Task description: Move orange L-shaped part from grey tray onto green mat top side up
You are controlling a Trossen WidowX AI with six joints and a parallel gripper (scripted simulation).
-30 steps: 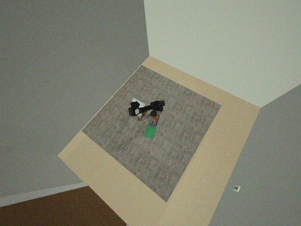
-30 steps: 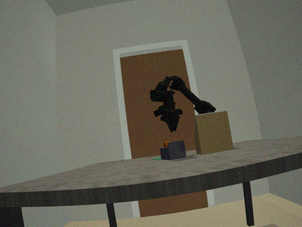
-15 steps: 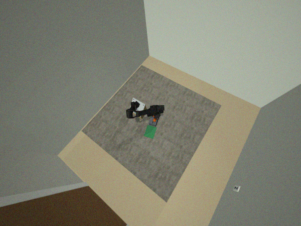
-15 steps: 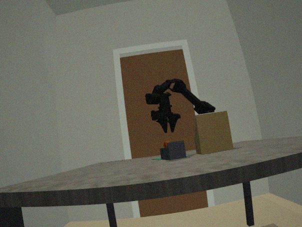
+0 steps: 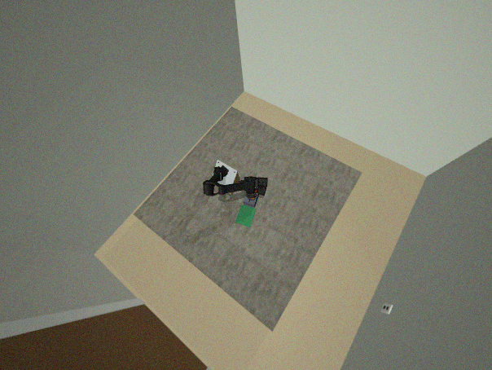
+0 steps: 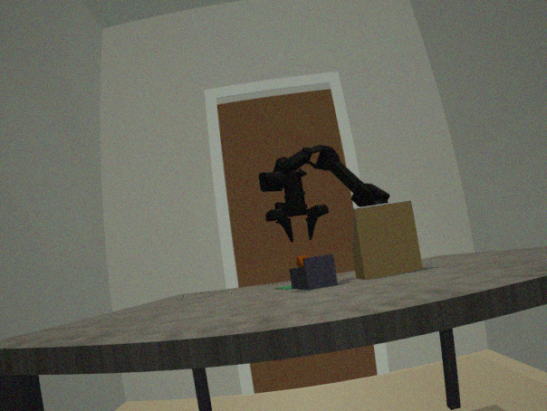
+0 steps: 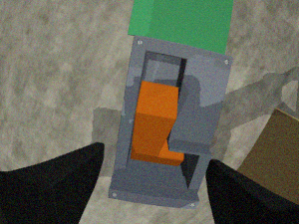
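The orange L-shaped part lies 30 mm behind my gripper tip, 20 mm to the left of it and 100 mm below it. From my gripper tip the other things lie so: green mat (50 mm ahead, 140 mm to the right, 160 mm below).
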